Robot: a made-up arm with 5 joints.
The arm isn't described. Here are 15 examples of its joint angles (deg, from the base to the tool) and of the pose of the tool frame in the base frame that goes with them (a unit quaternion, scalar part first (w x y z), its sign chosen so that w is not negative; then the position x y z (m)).
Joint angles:
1: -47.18 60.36 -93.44 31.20 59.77
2: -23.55 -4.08 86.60 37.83 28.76
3: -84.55 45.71 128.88 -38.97 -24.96
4: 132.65 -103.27 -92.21 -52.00 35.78
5: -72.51 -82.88 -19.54 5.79 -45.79
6: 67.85 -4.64 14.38 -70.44 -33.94
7: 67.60 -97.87 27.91 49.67 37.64
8: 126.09 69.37 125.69 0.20 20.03
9: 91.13 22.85 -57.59 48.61 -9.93
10: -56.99 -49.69 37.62 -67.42 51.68
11: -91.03 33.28 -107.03 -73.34 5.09
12: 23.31 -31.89 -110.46 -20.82 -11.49
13: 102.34 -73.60 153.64 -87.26 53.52
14: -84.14 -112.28 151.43 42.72 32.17
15: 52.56 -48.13 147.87 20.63 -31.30
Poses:
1: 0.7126 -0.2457 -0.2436 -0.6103 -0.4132 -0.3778 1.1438
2: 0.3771 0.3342 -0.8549 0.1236 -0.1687 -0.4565 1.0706
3: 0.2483 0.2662 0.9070 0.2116 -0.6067 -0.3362 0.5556
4: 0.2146 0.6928 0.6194 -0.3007 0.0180 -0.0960 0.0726
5: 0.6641 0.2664 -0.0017 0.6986 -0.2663 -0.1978 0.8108
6: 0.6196 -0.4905 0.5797 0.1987 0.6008 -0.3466 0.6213
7: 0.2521 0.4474 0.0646 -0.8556 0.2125 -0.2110 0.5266
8: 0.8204 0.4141 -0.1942 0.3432 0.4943 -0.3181 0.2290
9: 0.2424 -0.0349 0.9068 -0.3431 0.3734 -0.4149 0.4061
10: 0.3765 -0.0921 -0.8588 -0.3350 -0.5370 -0.3899 0.8992
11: 0.8118 -0.5538 0.1486 -0.1103 -0.4122 -0.3414 0.8389
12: 0.2926 0.1446 0.8720 0.3649 0.2010 -0.2849 0.7122
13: 0.2420 -0.9552 -0.1505 -0.0797 0.4185 -0.0419 0.4727
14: 0.5637 -0.5737 0.4865 0.3411 -0.3052 -0.1661 0.5859
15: 0.8393 0.0750 -0.4962 -0.2089 0.2811 -0.3761 0.7746
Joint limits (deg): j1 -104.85..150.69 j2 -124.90..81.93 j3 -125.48..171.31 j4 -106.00..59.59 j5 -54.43..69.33
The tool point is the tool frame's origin. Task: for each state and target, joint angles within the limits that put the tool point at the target. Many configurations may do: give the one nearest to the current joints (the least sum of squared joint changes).
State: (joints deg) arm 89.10 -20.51 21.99 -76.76 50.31
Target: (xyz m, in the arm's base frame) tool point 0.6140 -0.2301 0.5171
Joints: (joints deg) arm 90.65 -15.20 30.29 -86.37 54.60
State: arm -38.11 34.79 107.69 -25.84 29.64
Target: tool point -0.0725 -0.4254 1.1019
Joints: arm 1.59 29.01 117.96 3.87 41.07
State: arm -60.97 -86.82 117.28 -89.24 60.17
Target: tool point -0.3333 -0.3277 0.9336
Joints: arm -25.42 -98.58 83.36 -65.66 38.46
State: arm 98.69 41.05 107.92 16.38 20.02
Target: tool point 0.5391 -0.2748 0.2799
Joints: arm 118.81 61.75 105.78 -2.16 8.54
